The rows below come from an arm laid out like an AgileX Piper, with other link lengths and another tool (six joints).
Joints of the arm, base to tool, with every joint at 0 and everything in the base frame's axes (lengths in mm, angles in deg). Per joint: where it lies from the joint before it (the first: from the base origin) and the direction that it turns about. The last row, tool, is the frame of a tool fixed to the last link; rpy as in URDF.
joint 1: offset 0.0 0.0 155.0 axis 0 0 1
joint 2: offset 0.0 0.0 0.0 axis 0 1 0
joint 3: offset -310.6 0.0 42.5 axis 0 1 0
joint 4: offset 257.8 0.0 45.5 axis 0.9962 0 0.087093
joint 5: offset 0.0 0.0 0.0 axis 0 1 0
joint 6: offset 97.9 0.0 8.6 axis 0.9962 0 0.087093
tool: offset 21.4 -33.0 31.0 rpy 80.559 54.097 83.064
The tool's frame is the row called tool.
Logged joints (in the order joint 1, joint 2, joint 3, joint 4, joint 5, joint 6), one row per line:
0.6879, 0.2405, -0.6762, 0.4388, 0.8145, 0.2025
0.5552, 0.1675, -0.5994, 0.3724, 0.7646, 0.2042
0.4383, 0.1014, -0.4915, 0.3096, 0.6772, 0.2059
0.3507, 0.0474, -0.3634, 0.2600, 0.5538, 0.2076
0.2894, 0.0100, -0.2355, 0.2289, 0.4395, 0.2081
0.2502, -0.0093, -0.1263, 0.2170, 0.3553, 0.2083
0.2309, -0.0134, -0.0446, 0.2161, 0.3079, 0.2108
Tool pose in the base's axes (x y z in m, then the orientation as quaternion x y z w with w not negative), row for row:
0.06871, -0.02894, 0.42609, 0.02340, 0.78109, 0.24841, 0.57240
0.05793, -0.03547, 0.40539, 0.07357, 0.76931, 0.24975, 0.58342
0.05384, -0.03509, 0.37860, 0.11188, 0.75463, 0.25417, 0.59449
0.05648, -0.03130, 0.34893, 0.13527, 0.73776, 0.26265, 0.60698
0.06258, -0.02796, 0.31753, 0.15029, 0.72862, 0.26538, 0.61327
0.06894, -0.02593, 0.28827, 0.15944, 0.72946, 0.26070, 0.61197
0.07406, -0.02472, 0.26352, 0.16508, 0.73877, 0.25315, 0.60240
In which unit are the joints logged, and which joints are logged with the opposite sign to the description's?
The joints are logged in radians. Opposite sign: joint 4.
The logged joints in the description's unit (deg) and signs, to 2 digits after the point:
39.41, 13.78, -38.74, -25.14, 46.67, 11.60
31.81, 9.60, -34.34, -21.34, 43.81, 11.70
25.11, 5.81, -28.16, -17.74, 38.80, 11.80
20.09, 2.72, -20.82, -14.90, 31.73, 11.89
16.58, 0.57, -13.49, -13.12, 25.18, 11.92
14.34, -0.53, -7.24, -12.43, 20.36, 11.93
13.23, -0.77, -2.56, -12.38, 17.64, 12.08

